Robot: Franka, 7 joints.
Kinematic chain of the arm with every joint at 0, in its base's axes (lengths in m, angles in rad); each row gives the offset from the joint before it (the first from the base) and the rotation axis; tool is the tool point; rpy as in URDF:
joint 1: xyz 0 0 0.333 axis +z
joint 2: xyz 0 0 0 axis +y
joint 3: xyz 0 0 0.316 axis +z
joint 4: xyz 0.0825 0 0 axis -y
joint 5: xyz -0.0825 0 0.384 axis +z
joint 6: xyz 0 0 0 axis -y
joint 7: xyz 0.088 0 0 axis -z
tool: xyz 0 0 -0.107 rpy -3.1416 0 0
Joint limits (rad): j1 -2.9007..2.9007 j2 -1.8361..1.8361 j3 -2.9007..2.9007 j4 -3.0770..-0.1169 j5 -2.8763..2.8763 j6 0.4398..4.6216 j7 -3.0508..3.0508
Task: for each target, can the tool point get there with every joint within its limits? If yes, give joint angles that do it. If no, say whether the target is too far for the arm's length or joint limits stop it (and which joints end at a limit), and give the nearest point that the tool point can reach.
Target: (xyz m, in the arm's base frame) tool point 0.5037 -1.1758 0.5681
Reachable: no: too far | nearest point 0.3323 -0.7756 0.4881 | short by 0.443 m
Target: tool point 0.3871 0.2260 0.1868
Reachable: yes | joints 1.7688 1.0417 -1.3341 -2.5726 -0.7977 3.7206 1.9541
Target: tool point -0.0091 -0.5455 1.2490
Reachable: no: too far | nearest point -0.0073 -0.4389 1.0701 | short by 0.208 m
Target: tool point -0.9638 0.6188 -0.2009
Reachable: no: too far | nearest point -0.6543 0.4201 -0.0295 | short by 0.406 m
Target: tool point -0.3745 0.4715 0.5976
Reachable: yes | joints 1.2150 0.0132 0.9294 -1.8672 1.9220 1.9606 0.1365
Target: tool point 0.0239 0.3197 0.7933
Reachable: yes | joints -0.6814 -1.4791 0.8022 -2.0307 1.4313 3.8237 -0.5084
